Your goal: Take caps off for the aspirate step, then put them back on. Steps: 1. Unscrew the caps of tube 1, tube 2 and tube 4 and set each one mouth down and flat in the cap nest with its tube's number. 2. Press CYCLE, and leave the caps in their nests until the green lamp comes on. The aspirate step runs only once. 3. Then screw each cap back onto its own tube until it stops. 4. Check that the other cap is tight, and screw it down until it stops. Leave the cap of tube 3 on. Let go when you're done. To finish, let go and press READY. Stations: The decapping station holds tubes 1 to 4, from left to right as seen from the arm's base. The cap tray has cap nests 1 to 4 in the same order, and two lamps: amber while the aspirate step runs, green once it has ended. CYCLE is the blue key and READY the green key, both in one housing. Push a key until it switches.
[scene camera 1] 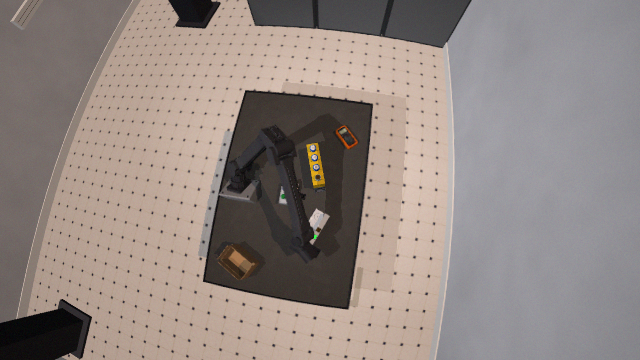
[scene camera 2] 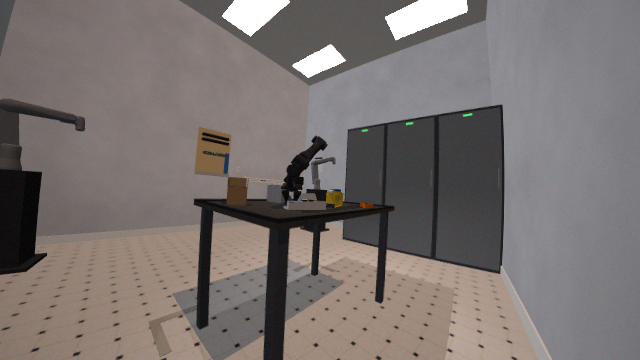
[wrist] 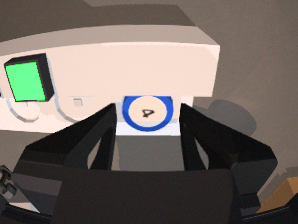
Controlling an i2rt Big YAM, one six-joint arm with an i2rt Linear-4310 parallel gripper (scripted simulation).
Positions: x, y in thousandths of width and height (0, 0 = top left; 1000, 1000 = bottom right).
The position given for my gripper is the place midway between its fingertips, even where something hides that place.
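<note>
My gripper (wrist: 498, 493), visible. Cardboard box (scene camera 1: 376, 729), visible.
</note>
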